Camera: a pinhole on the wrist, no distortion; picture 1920 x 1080 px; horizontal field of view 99.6 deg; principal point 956.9 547.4 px. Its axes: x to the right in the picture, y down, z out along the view. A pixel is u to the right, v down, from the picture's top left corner.
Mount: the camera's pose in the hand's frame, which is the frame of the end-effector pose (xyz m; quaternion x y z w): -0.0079 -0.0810 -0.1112 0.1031 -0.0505 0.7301 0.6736
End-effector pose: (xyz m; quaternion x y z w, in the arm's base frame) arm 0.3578 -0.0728 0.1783 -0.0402 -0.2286 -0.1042 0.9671
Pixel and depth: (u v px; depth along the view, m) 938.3 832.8 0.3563
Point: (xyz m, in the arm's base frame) 0.1246 -0.1950 0.3534
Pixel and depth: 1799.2 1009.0 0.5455
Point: -0.0873 0.3739 0.5312
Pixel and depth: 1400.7 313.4 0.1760
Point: 0.3634 -0.0920 0.2710
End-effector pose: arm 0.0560 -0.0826 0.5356 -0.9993 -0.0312 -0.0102 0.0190
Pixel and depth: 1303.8 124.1 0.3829
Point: 0.2725 -0.0729 0.2555
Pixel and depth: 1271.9 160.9 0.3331
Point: 0.2274 -0.0512 0.3088
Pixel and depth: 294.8 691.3 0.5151
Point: -0.0025 0.5336 0.2536
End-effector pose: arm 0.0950 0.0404 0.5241 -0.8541 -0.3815 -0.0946 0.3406
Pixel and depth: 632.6 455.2 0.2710
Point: -0.0538 0.2695 0.5741
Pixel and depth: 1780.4 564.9 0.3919
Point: 0.2104 0.1613 0.1373
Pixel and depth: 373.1 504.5 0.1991
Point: -0.0773 0.2155 0.6319
